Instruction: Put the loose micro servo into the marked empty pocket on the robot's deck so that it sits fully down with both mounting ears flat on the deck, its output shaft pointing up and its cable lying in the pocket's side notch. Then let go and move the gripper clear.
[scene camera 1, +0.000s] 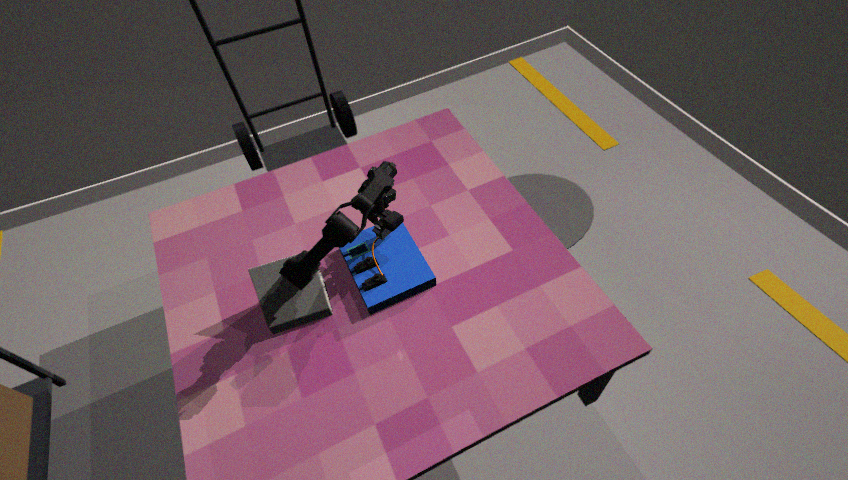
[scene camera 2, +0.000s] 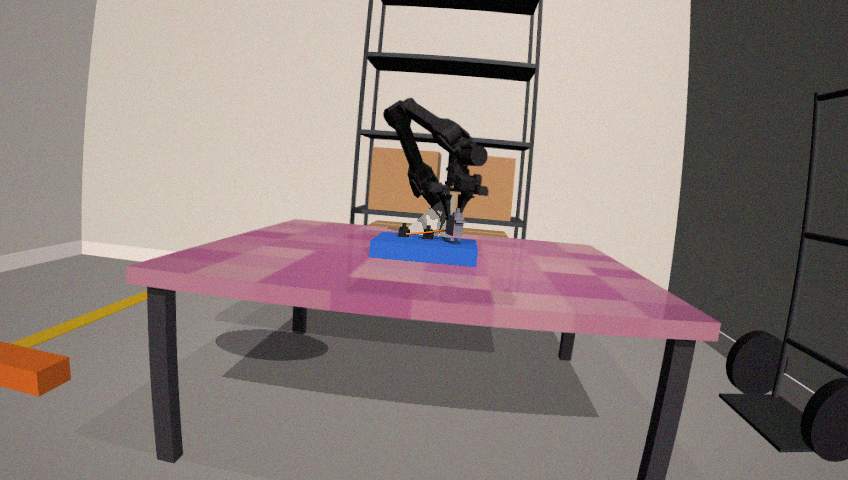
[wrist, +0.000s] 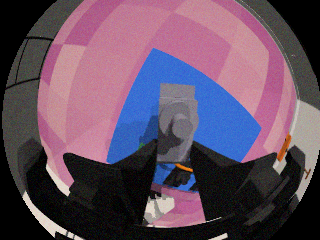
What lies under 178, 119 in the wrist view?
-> A grey micro servo.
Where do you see my gripper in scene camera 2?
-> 453, 218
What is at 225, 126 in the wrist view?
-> A blue deck.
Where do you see my gripper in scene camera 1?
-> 380, 227
